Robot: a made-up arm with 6 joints. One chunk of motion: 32 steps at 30 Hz.
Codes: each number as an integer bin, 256 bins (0 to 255) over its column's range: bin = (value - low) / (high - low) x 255, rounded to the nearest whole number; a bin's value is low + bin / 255 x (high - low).
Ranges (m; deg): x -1.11..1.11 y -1.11..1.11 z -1.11..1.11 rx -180..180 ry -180..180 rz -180..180
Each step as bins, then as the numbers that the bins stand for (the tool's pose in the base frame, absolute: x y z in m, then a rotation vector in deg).
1 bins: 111 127 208 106 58 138
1 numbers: -0.1436 -0.0044 0.7008 -30.35 -98.12 14.82
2 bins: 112 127 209 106 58 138
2 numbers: -0.1349 -0.0044 0.7095 -30.35 -98.12 14.82
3 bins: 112 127 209 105 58 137
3 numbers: -0.1349 -0.0044 0.7095 -31.76 -98.12 13.41
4 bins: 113 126 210 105 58 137
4 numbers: -0.1262 -0.0131 0.7182 -31.76 -98.12 13.41
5 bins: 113 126 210 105 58 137
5 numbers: -0.1262 -0.0131 0.7182 -31.76 -98.12 13.41
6 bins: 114 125 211 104 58 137
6 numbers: -0.1175 -0.0218 0.7269 -33.18 -98.12 13.41
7 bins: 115 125 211 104 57 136
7 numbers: -0.1088 -0.0218 0.7269 -33.18 -99.53 12.00
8 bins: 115 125 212 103 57 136
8 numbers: -0.1088 -0.0218 0.7356 -34.59 -99.53 12.00
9 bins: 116 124 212 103 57 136
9 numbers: -0.1001 -0.0305 0.7356 -34.59 -99.53 12.00
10 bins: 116 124 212 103 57 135
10 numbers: -0.1001 -0.0305 0.7356 -34.59 -99.53 10.59
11 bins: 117 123 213 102 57 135
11 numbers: -0.0914 -0.0392 0.7444 -36.00 -99.53 10.59
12 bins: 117 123 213 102 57 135
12 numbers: -0.0914 -0.0392 0.7444 -36.00 -99.53 10.59
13 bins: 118 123 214 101 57 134
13 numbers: -0.0827 -0.0392 0.7531 -37.41 -99.53 9.18
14 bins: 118 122 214 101 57 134
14 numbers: -0.0827 -0.0479 0.7531 -37.41 -99.53 9.18
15 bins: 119 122 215 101 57 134
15 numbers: -0.0740 -0.0479 0.7618 -37.41 -99.53 9.18
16 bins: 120 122 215 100 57 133
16 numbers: -0.0653 -0.0479 0.7618 -38.82 -99.53 7.76
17 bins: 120 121 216 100 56 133
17 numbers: -0.0653 -0.0566 0.7705 -38.82 -100.94 7.76
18 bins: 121 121 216 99 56 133
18 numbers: -0.0566 -0.0566 0.7705 -40.24 -100.94 7.76
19 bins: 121 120 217 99 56 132
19 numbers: -0.0566 -0.0653 0.7792 -40.24 -100.94 6.35
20 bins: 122 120 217 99 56 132
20 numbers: -0.0479 -0.0653 0.7792 -40.24 -100.94 6.35
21 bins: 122 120 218 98 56 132
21 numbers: -0.0479 -0.0653 0.7879 -41.65 -100.94 6.35
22 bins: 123 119 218 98 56 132
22 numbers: -0.0392 -0.0740 0.7879 -41.65 -100.94 6.35
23 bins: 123 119 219 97 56 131
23 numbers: -0.0392 -0.0740 0.7966 -43.06 -100.94 4.94
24 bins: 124 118 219 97 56 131
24 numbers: -0.0305 -0.0827 0.7966 -43.06 -100.94 4.94
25 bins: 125 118 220 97 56 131
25 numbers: -0.0218 -0.0827 0.8053 -43.06 -100.94 4.94
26 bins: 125 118 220 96 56 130
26 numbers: -0.0218 -0.0827 0.8053 -44.47 -100.94 3.53
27 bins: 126 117 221 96 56 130
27 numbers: -0.0131 -0.0914 0.8140 -44.47 -100.94 3.53
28 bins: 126 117 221 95 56 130
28 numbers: -0.0131 -0.0914 0.8140 -45.88 -100.94 3.53
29 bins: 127 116 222 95 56 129
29 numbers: -0.0044 -0.1001 0.8227 -45.88 -100.94 2.12
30 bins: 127 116 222 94 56 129
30 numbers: -0.0044 -0.1001 0.8227 -47.29 -100.94 2.12
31 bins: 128 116 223 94 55 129
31 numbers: 0.0044 -0.1001 0.8314 -47.29 -102.35 2.12
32 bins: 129 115 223 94 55 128
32 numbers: 0.0131 -0.1088 0.8314 -47.29 -102.35 0.71
